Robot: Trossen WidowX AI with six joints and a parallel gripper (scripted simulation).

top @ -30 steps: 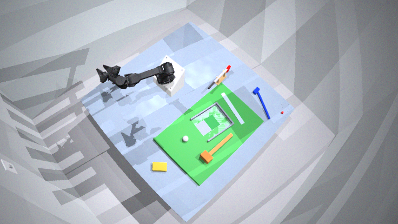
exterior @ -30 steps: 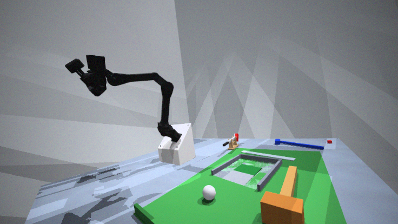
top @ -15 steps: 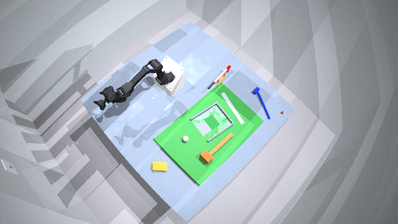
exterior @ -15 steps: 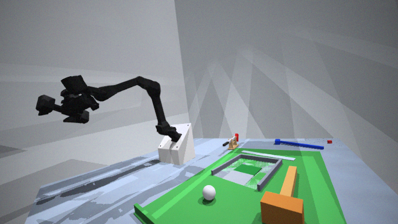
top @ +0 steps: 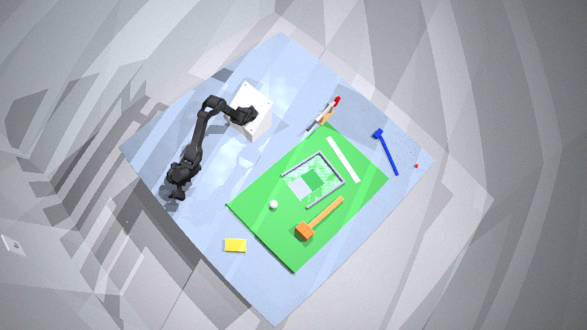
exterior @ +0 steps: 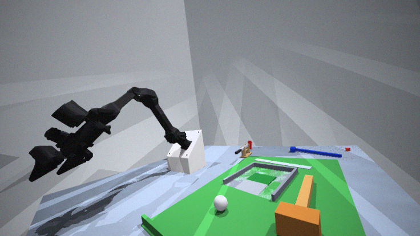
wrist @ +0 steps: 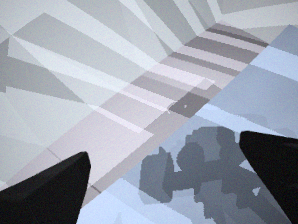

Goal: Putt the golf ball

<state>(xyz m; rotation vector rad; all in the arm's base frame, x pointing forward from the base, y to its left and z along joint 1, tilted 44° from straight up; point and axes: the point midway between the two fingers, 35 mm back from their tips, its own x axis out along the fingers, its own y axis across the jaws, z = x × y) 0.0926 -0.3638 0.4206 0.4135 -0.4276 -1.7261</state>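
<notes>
Now: the white golf ball 33 cm ahead of my gripper tip, 39 cm to the left of it and 15 cm below it. Round my gripper tip: white bar: 36 cm ahead, 84 cm to the left, 17 cm below; green mat: 39 cm ahead, 58 cm to the left, 17 cm below; yellow block: 38 cm ahead, 11 cm to the left, 16 cm below.
</notes>
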